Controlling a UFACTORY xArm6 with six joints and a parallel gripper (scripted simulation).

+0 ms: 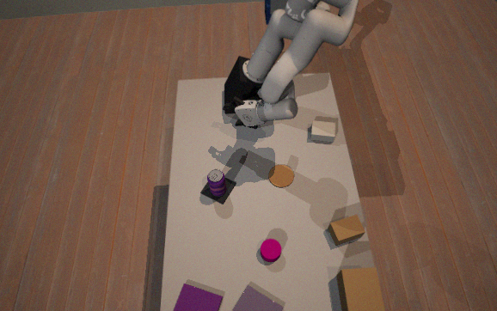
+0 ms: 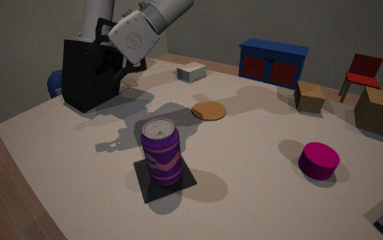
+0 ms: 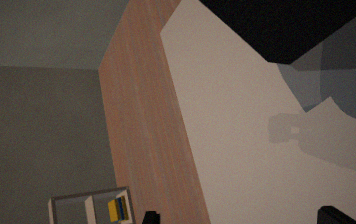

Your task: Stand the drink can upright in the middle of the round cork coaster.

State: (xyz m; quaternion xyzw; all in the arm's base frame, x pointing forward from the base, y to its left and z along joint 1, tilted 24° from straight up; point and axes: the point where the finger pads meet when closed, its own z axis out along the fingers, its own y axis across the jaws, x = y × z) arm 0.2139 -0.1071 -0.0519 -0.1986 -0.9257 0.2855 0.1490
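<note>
The drink can is 24 cm ahead of my hand, 8 cm to the right of it and 11 cm below it. The rest, counted from my hand: square dark coaster: 23 cm ahead, 8 cm to the right, 17 cm below; white box: 2 cm ahead, 39 cm to the left, 15 cm below; round cork coaster: 21 cm ahead, 17 cm to the left, 17 cm below.
</note>
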